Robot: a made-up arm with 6 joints. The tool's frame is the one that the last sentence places.
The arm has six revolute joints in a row. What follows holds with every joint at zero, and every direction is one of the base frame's.
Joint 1 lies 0.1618 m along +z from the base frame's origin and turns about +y.
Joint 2 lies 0.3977 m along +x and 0.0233 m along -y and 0.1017 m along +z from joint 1 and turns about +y.
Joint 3 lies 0.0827 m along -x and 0.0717 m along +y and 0.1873 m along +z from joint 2 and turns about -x.
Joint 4 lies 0.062 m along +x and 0.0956 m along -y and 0.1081 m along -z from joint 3 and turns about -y.
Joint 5 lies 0.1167 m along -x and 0.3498 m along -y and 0.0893 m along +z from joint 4 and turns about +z.
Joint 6 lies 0.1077 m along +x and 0.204 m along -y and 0.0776 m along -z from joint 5 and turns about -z.
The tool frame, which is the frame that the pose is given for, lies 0.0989 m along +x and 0.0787 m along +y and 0.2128 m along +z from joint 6; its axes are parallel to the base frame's.
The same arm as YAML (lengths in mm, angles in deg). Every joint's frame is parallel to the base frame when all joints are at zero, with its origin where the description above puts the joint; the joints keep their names.
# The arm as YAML. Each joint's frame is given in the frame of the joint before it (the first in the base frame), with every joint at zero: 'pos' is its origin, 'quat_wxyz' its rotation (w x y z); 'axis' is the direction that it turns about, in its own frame. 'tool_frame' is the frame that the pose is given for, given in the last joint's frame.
length_unit: mm
angle_unit: deg
joints:
  - joint: joint 1
    pos: [0.0, 0.0, 161.8]
    quat_wxyz: [1.0, 0.0, 0.0, 0.0]
    axis: [0.0, 1.0, 0.0]
  - joint: joint 2
    pos: [397.7, -23.3, 101.7]
    quat_wxyz: [1.0, 0.0, 0.0, 0.0]
    axis: [0.0, 1.0, 0.0]
  - joint: joint 3
    pos: [-82.7, 71.7, 187.3]
    quat_wxyz: [1.0, 0.0, 0.0, 0.0]
    axis: [-1.0, 0.0, 0.0]
  - joint: joint 4
    pos: [62.0, -95.6, -108.1]
    quat_wxyz: [1.0, 0.0, 0.0, 0.0]
    axis: [0.0, -1.0, 0.0]
  - joint: joint 5
    pos: [-116.7, -349.8, 89.3]
    quat_wxyz: [1.0, 0.0, 0.0, 0.0]
    axis: [0.0, 0.0, 1.0]
  - joint: joint 6
    pos: [107.7, -204.0, -77.6]
    quat_wxyz: [1.0, 0.0, 0.0, 0.0]
    axis: [0.0, 0.0, -1.0]
tool_frame:
  pos: [98.9, 78.7, 212.8]
  quat_wxyz: [1.0, 0.0, 0.0, 0.0]

